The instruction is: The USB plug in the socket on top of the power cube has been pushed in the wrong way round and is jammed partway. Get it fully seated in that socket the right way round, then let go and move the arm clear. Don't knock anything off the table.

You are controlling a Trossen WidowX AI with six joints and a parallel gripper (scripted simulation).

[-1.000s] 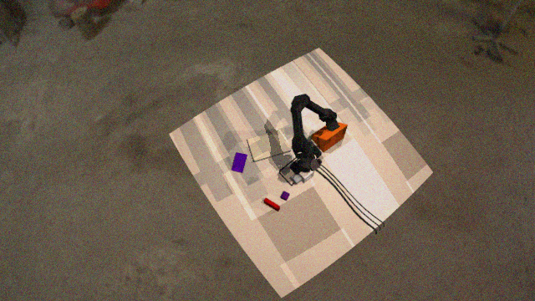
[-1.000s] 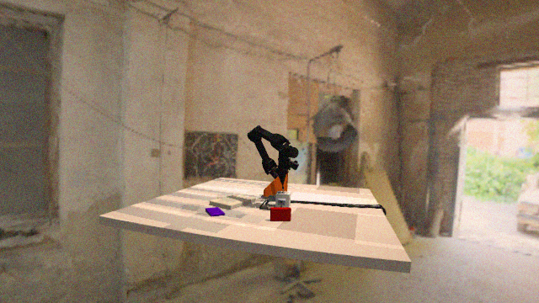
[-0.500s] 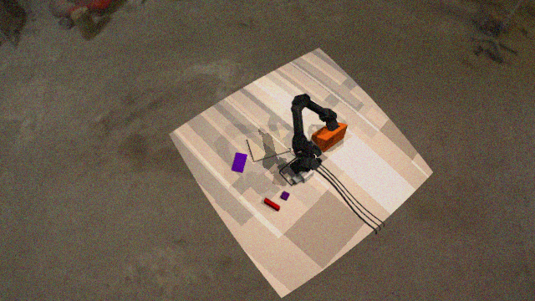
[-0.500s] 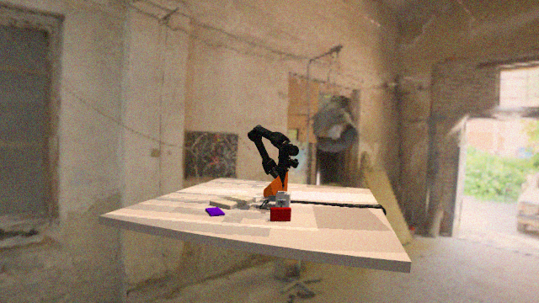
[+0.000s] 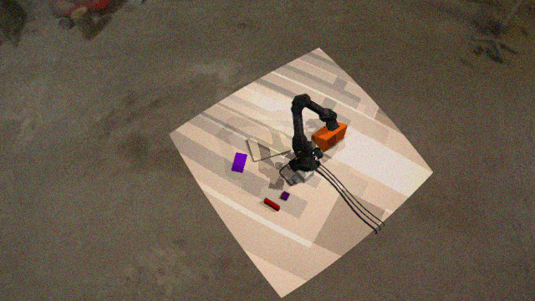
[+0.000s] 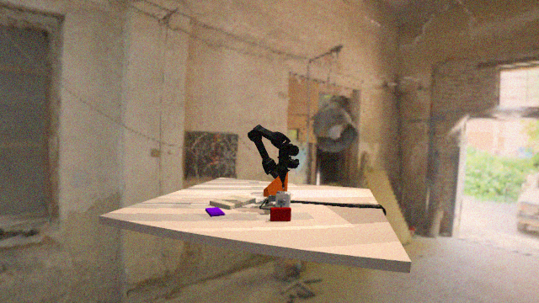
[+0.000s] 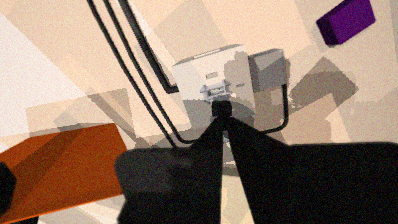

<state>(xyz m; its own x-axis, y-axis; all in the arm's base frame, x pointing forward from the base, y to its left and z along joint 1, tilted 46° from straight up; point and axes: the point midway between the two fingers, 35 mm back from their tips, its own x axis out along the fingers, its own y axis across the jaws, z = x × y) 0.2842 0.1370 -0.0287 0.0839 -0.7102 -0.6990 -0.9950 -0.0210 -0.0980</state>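
My gripper tip is 2 cm above the black USB plug. The rest, counted from my gripper tip: red block: 26 cm ahead, 11 cm below, 7 cm to the left; then flat pale slab: 27 cm to the right, 12 cm below, 8 cm ahead; then purple cube: 17 cm ahead, 12 cm below, 6 cm to the left.
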